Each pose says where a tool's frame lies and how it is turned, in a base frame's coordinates. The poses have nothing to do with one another.
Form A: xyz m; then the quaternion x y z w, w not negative.
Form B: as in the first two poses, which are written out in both.
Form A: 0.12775, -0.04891, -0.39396, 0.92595, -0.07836, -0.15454, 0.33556
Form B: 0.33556, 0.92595, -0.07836, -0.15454, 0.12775, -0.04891, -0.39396
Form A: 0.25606, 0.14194, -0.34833, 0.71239, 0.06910, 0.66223, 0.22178
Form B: 0.22178, 0.71239, 0.06910, 0.66223, 0.25606, 0.14194, -0.34833
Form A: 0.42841, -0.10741, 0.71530, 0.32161, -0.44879, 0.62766, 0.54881
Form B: 0.54881, 0.32161, -0.44879, 0.62766, 0.42841, -0.10741, 0.71530
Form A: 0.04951, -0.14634, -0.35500, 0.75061, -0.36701, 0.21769, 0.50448
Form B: 0.50448, 0.75061, -0.36701, 0.21769, 0.04951, -0.14634, -0.35500
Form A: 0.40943, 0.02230, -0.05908, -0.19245, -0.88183, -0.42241, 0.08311
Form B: 0.08311, -0.19245, -0.88183, -0.42241, 0.40943, 0.02230, -0.05908
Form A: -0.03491, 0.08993, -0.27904, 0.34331, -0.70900, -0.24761, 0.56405
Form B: 0.56405, 0.34331, -0.70900, -0.24761, -0.03491, 0.08993, -0.27904
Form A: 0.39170, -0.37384, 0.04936, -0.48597, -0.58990, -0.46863, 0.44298
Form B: 0.44298, -0.48597, -0.58990, -0.46863, 0.39170, -0.37384, 0.04936
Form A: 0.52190, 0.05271, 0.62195, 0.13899, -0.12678, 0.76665, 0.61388
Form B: 0.61388, 0.13899, -0.12678, 0.76665, 0.52190, 0.05271, 0.62195
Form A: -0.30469, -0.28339, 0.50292, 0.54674, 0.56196, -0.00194, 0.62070
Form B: 0.62070, 0.54674, 0.56196, -0.00194, -0.30469, -0.28339, 0.50292
